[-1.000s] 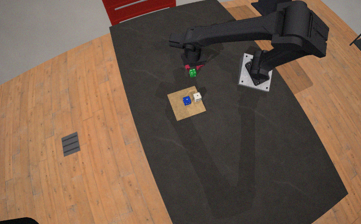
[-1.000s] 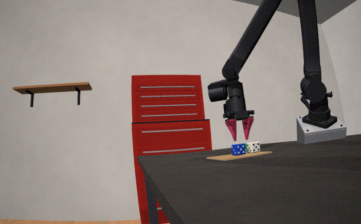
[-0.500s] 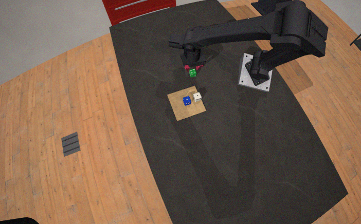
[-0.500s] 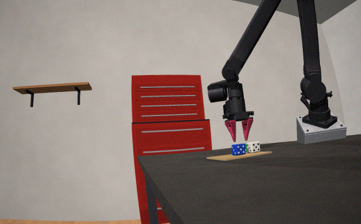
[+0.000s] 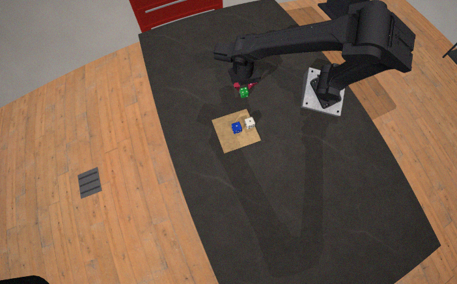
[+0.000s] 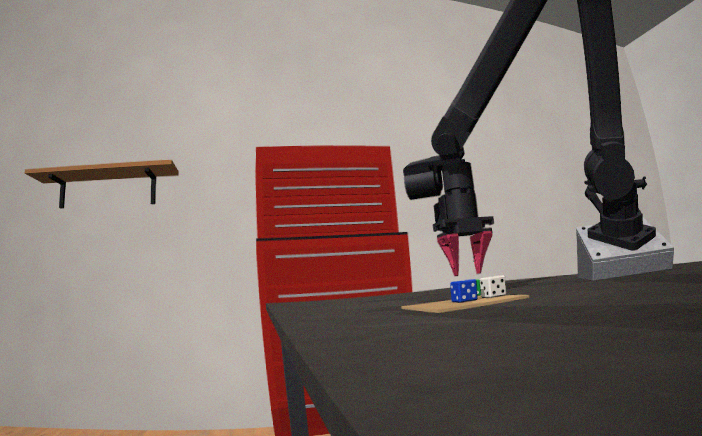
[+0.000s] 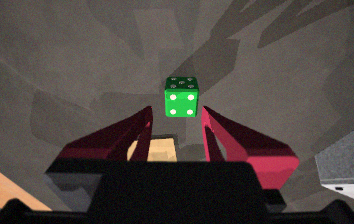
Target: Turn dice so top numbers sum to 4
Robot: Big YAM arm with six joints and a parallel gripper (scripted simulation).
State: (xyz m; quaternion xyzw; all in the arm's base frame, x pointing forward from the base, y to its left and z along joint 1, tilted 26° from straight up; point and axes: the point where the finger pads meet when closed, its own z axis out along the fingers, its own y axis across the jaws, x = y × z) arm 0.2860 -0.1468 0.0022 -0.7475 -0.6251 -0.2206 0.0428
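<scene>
Now: the green die 3 cm below my hand. Also, from my hand: blue die (8 cm ahead, 14 cm to the left, 3 cm below); then white die (3 cm ahead, 14 cm to the left, 3 cm below); then tan mat (8 cm ahead, 14 cm to the left, 5 cm below).
</scene>
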